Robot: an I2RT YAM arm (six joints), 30 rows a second.
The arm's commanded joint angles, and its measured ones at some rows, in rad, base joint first. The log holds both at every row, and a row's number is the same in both.
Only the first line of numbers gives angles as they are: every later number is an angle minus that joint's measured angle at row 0.
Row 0, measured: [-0.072, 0.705, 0.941, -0.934, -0.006, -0.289]
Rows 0 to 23, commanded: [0.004, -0.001, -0.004, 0.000, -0.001, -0.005]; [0.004, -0.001, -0.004, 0.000, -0.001, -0.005]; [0.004, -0.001, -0.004, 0.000, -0.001, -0.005]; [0.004, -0.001, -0.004, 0.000, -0.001, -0.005]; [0.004, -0.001, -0.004, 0.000, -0.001, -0.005]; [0.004, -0.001, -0.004, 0.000, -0.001, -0.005]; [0.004, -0.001, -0.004, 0.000, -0.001, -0.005]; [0.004, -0.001, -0.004, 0.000, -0.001, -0.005]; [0.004, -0.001, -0.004, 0.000, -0.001, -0.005]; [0.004, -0.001, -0.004, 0.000, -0.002, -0.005]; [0.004, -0.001, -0.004, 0.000, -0.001, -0.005]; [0.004, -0.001, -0.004, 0.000, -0.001, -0.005]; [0.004, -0.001, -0.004, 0.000, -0.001, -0.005]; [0.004, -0.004, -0.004, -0.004, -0.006, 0.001]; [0.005, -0.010, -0.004, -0.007, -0.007, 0.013]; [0.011, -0.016, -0.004, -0.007, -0.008, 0.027]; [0.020, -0.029, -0.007, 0.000, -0.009, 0.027]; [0.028, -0.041, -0.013, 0.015, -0.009, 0.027]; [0.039, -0.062, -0.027, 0.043, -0.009, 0.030]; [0.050, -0.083, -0.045, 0.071, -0.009, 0.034]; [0.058, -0.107, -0.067, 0.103, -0.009, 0.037]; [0.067, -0.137, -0.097, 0.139, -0.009, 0.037]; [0.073, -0.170, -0.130, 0.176, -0.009, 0.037]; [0.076, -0.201, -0.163, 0.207, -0.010, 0.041]
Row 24, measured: [0.058, -0.120, -0.083, 0.157, 0.000, 0.016]
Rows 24 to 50, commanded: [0.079, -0.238, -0.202, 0.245, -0.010, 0.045]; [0.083, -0.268, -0.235, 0.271, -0.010, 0.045]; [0.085, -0.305, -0.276, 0.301, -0.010, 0.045]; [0.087, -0.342, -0.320, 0.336, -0.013, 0.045]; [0.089, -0.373, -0.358, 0.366, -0.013, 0.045]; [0.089, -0.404, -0.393, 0.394, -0.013, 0.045]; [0.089, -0.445, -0.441, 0.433, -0.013, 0.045]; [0.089, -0.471, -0.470, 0.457, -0.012, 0.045]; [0.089, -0.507, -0.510, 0.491, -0.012, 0.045]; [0.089, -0.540, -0.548, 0.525, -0.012, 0.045]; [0.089, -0.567, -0.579, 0.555, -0.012, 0.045]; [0.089, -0.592, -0.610, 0.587, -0.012, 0.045]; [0.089, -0.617, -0.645, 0.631, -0.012, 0.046]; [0.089, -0.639, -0.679, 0.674, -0.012, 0.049]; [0.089, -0.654, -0.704, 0.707, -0.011, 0.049]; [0.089, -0.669, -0.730, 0.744, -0.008, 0.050]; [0.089, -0.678, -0.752, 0.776, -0.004, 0.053]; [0.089, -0.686, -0.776, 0.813, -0.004, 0.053]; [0.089, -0.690, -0.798, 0.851, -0.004, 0.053]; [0.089, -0.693, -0.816, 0.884, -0.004, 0.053]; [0.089, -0.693, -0.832, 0.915, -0.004, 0.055]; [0.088, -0.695, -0.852, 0.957, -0.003, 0.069]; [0.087, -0.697, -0.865, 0.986, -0.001, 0.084]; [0.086, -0.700, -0.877, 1.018, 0.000, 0.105]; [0.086, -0.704, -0.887, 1.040, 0.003, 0.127]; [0.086, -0.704, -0.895, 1.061, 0.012, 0.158]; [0.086, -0.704, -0.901, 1.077, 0.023, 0.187]
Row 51, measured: [0.084, -0.690, -0.887, 1.045, 0.003, 0.089]
